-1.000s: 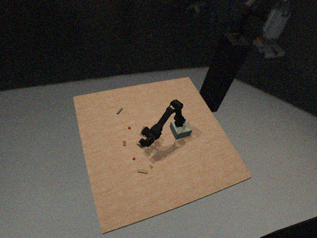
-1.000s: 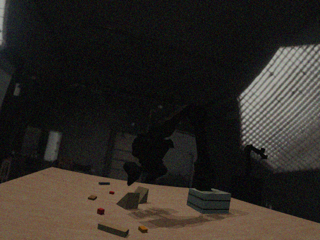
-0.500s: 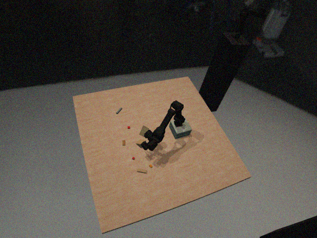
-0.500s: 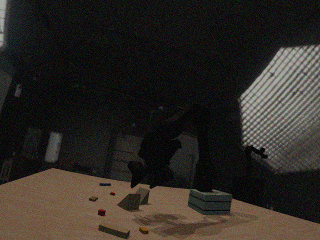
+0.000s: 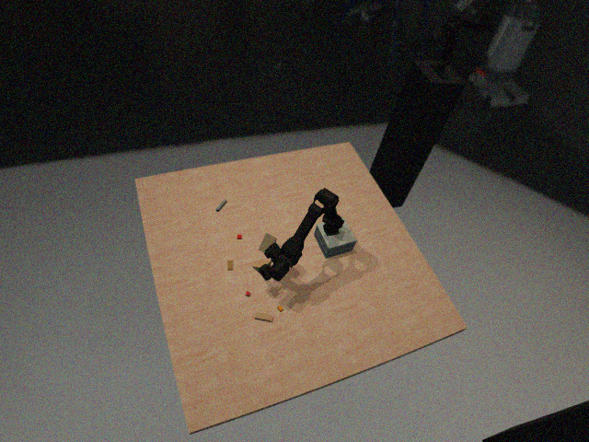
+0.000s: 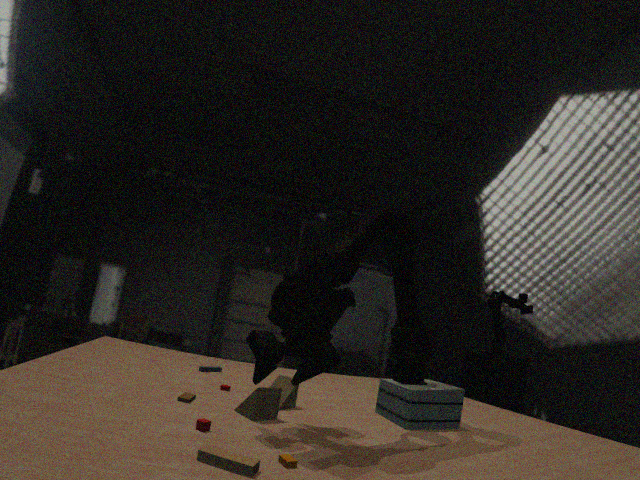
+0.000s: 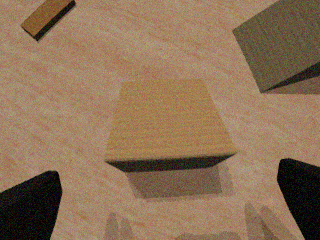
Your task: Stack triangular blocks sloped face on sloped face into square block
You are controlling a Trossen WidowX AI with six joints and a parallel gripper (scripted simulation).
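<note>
Now: gripper tip 60 mm above the tan triangular block, 20 mm to the left of it and 10 mm short of it. The rest, counted from my gripper tip: grey bar 430 mm to the right, 140 mm ahead, 70 mm below; then red cube 110 mm ahead, 90 mm to the left, 70 mm below; then orange cube 190 mm to the left, 70 mm below, 10 mm behind.
</note>
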